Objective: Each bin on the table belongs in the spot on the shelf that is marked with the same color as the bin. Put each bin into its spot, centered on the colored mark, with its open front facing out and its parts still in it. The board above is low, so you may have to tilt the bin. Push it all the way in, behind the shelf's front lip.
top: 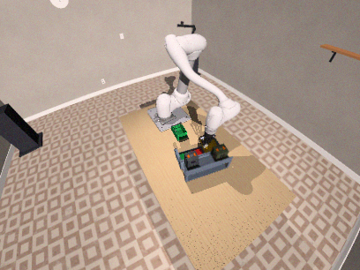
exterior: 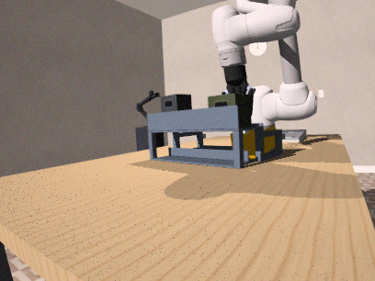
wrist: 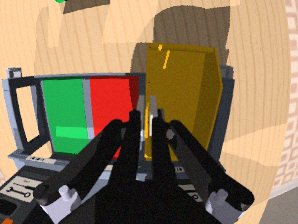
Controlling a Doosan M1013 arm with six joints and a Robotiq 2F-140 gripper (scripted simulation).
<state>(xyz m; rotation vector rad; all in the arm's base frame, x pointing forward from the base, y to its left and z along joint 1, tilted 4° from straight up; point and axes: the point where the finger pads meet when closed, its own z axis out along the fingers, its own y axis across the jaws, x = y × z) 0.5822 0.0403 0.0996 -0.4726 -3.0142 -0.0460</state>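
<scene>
Now: hand 1 cm short of the yellow bin, 5 cm to the right of it and 4 cm above it. Round my hand: dark box (8 cm ahead, 22 cm to the right, 7 cm above); then green bin (32 cm behind, 5 cm to the right, 6 cm below).
</scene>
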